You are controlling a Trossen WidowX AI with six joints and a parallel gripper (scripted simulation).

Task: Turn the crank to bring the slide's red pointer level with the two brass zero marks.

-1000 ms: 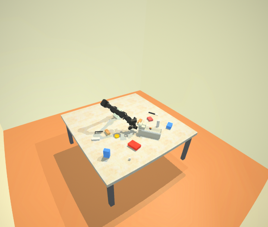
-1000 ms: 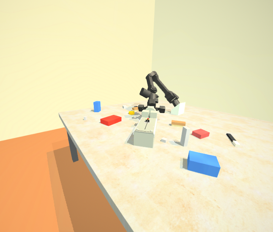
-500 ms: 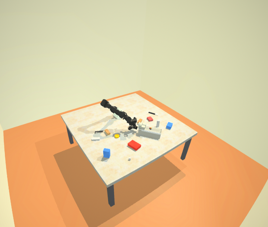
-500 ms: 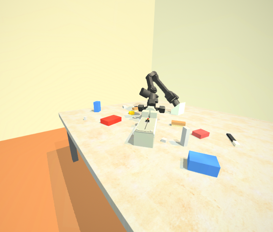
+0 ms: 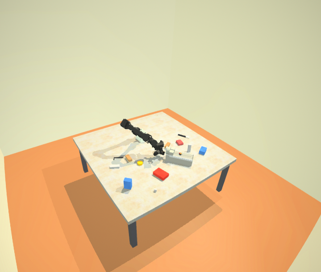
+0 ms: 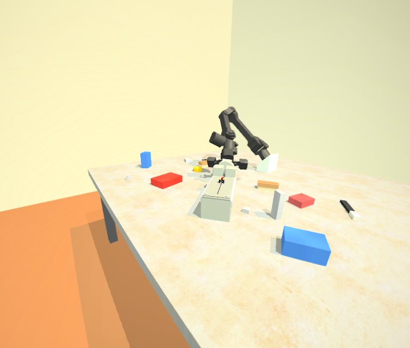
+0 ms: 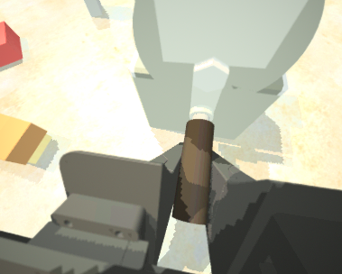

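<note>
The brown crank handle lies 1 cm behind my gripper tip, 1 cm to the right of it and 3 cm above it. Also, from my gripper tip: red pointer 12 cm ahead, 10 cm to the left, 5 cm above; then crank 4 cm above; then yellow disc 3 cm behind, 26 cm to the right, 2 cm below.
</note>
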